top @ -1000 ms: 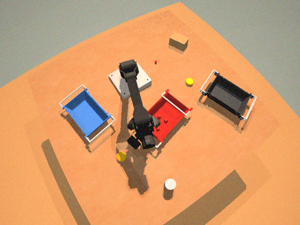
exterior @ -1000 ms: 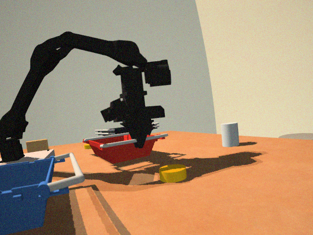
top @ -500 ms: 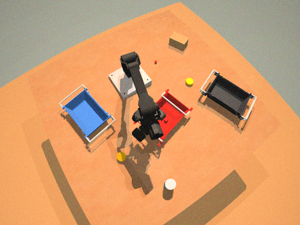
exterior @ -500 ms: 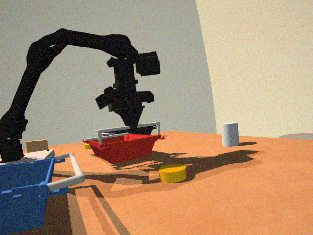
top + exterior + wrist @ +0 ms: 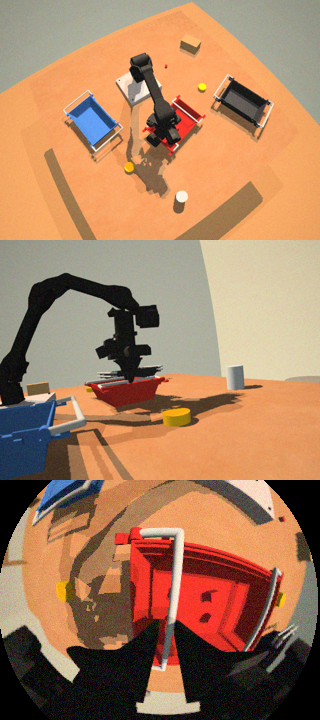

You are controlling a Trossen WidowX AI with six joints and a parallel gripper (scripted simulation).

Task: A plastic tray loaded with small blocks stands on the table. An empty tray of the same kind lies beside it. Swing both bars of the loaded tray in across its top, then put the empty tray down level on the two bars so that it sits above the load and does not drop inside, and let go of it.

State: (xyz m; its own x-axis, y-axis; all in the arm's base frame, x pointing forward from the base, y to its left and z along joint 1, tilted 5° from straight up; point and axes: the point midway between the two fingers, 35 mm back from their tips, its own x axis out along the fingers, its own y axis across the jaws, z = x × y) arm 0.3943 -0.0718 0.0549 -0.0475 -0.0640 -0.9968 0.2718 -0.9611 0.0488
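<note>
The blue tray is 280 mm behind my gripper tip, 290 mm to the right of it and 10 mm below it. The rest, counted from my gripper tip: tan box 470 mm behind, 520 mm to the left, 30 mm below; red cube 390 mm behind, 270 mm to the left, 50 mm below.
</note>
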